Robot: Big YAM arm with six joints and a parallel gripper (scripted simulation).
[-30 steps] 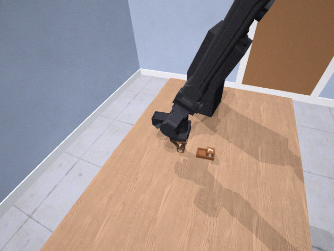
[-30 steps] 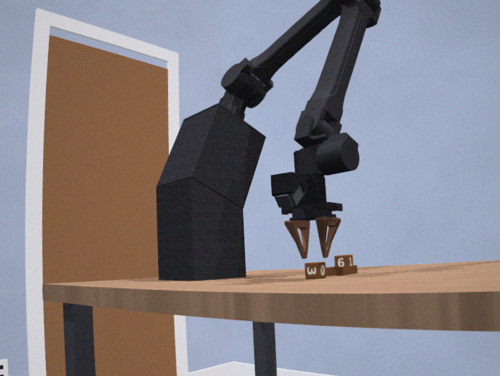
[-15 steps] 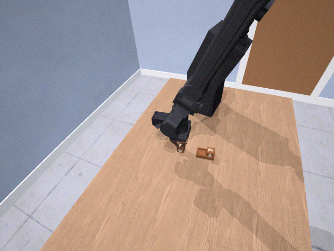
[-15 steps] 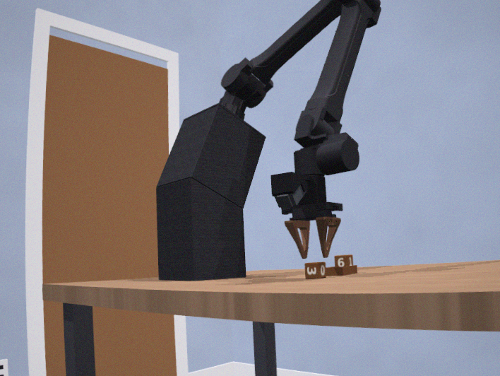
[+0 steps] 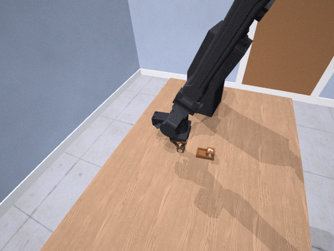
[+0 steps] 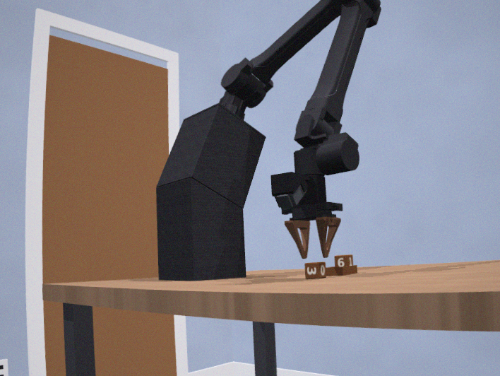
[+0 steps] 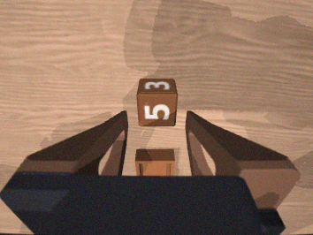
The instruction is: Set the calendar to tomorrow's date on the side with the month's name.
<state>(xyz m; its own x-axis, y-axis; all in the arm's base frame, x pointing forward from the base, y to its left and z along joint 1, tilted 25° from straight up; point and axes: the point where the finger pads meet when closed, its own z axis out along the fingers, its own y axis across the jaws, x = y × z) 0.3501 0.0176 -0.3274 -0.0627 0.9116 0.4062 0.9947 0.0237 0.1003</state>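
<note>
My hand is 110 mm to the right of the brown tray, 40 mm above it and 10 mm past it.
</note>
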